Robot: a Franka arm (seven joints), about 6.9 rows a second.
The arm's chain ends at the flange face. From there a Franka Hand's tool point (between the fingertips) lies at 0.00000 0.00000 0.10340 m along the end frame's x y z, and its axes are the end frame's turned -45 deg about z.
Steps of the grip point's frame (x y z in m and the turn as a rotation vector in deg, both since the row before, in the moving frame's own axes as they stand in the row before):
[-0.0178 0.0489 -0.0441 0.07 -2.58 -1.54]
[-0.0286 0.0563 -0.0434 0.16 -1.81 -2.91]
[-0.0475 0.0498 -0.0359 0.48 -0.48 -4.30]
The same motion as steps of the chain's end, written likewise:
[0.0253 0.0439 -0.0440 -1.77 -1.87 -1.54]
[0.0220 0.0579 -0.0433 -1.17 -1.39 -2.91]
[0.0029 0.0688 -0.0359 0.00 -0.68 -4.30]

